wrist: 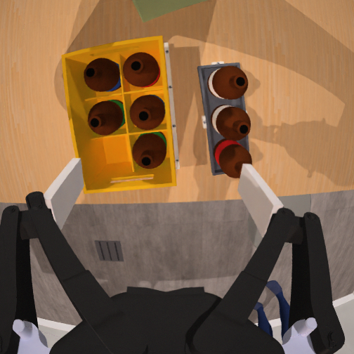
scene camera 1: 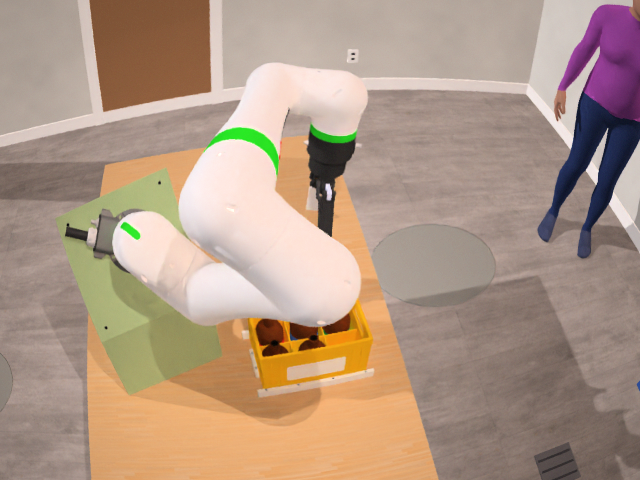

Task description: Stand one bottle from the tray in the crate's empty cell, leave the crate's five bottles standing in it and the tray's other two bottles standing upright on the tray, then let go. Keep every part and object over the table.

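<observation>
The yellow crate (scene camera 1: 357, 357) (wrist: 70, 100) holds several brown bottles, standing one per cell. Its empty cell (scene camera 1: 343, 337) (wrist: 106, 156) is at the lower left of the crate in the wrist view. Beside the crate is the dark grey tray (wrist: 205, 102) with three upright brown bottles in a row: two with white labels (wrist: 229, 82) (wrist: 232, 123) and one with a red label (wrist: 234, 159). The arm hides the tray in the scene view. My gripper (scene camera 1: 323, 217) (wrist: 161, 174) is open, empty and high above the table; its right finger overlaps the red-label bottle's edge in the wrist view.
White rails (scene camera 1: 315, 383) (wrist: 172, 107) run along the crate's sides on the wooden table (scene camera 1: 248, 434) (wrist: 30, 125). A green block (scene camera 1: 160, 356) (wrist: 167, 6) stands beside the crate, under the arm's base. The table's edge passes close to the crate and tray. A person (scene camera 1: 610, 77) stands on the floor.
</observation>
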